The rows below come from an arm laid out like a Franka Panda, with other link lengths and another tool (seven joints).
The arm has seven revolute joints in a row. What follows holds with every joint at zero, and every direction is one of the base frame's. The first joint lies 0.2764 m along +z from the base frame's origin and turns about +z. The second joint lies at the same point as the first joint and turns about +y. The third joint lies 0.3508 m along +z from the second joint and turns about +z. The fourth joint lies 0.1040 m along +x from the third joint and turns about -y. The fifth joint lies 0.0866 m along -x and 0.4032 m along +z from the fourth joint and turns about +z. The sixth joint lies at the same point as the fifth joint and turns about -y. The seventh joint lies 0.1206 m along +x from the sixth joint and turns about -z. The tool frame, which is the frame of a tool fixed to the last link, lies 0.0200 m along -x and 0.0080 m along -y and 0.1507 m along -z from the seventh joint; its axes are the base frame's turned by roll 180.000, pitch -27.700 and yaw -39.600 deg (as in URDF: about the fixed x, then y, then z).
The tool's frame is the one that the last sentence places.
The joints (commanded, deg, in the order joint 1, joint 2, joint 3, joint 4, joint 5, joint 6, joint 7), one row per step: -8.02 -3.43 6.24 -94.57 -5.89 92.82 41.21; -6.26 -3.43 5.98 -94.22 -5.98 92.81 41.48; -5.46 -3.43 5.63 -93.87 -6.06 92.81 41.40; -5.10 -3.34 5.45 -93.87 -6.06 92.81 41.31; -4.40 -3.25 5.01 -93.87 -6.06 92.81 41.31; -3.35 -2.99 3.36 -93.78 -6.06 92.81 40.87; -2.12 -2.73 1.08 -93.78 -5.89 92.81 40.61; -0.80 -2.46 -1.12 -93.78 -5.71 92.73 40.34; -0.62 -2.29 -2.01 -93.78 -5.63 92.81 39.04; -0.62 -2.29 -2.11 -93.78 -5.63 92.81 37.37; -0.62 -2.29 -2.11 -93.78 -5.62 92.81 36.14; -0.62 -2.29 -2.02 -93.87 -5.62 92.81 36.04
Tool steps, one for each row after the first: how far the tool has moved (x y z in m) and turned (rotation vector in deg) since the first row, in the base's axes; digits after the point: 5 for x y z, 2 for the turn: 0.00085 0.01531 0.00312 -0.07 -0.37 1.23; 0.00128 0.01966 0.00627 -0.14 -0.71 1.77; 0.00173 0.02140 0.00535 -0.12 -0.61 2.04; 0.00219 0.02393 0.00444 -0.08 -0.53 2.30; 0.00348 0.01703 0.00262 0.01 -0.32 2.14; 0.00449 0.00585 -0.00007 0.30 -0.04 1.35; 0.00524 -0.00347 -0.00306 0.59 0.32 0.72; 0.00573 -0.01131 -0.00467 0.68 0.54 1.31; 0.00546 -0.01296 -0.00462 0.64 0.71 2.87; 0.00532 -0.01338 -0.00458 0.63 0.84 4.10; 0.00526 -0.01245 -0.00538 0.63 0.94 4.29
